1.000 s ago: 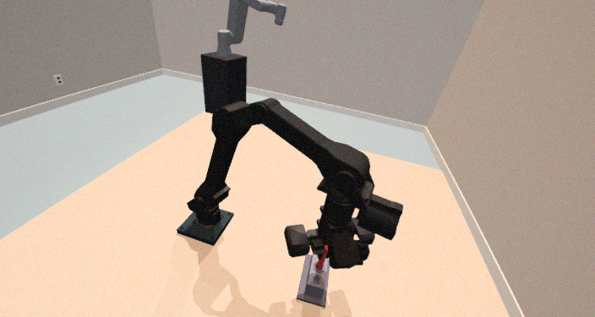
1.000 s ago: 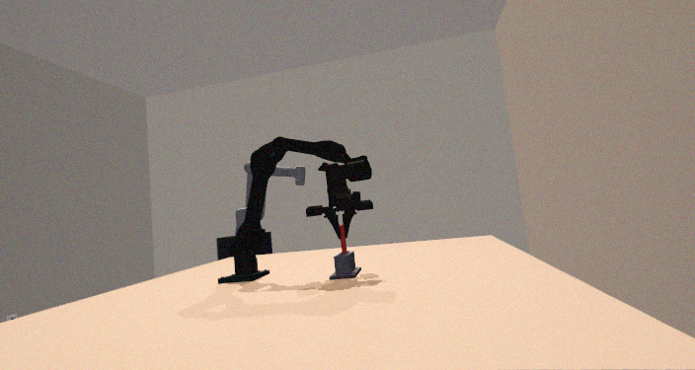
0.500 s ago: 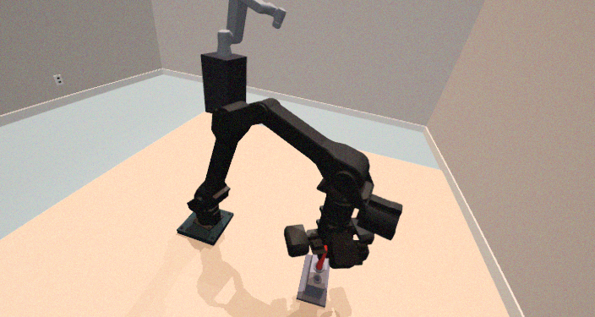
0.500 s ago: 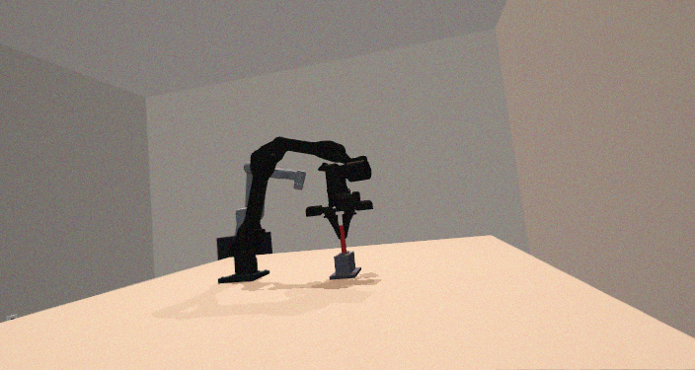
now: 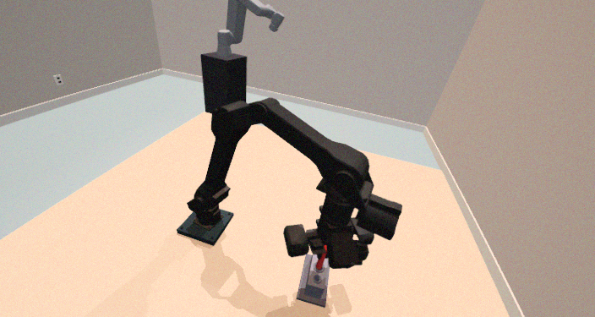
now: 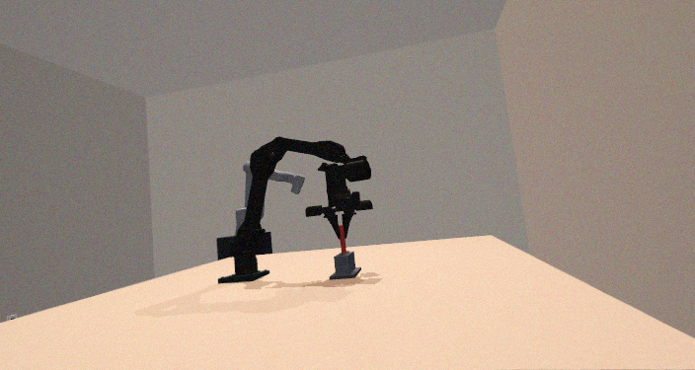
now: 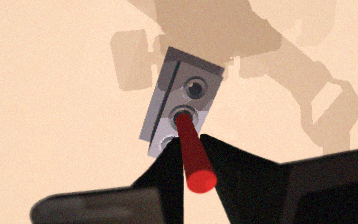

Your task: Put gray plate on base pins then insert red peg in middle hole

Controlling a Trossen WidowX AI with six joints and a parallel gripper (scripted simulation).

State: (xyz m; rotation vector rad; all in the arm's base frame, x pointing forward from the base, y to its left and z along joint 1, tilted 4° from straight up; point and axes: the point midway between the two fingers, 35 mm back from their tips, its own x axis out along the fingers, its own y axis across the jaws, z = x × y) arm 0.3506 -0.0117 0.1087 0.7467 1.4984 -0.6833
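Right now my gripper tip is right at the red peg. Also, from my gripper tip: gray plate: 50 mm below; flat base: 90 mm below.
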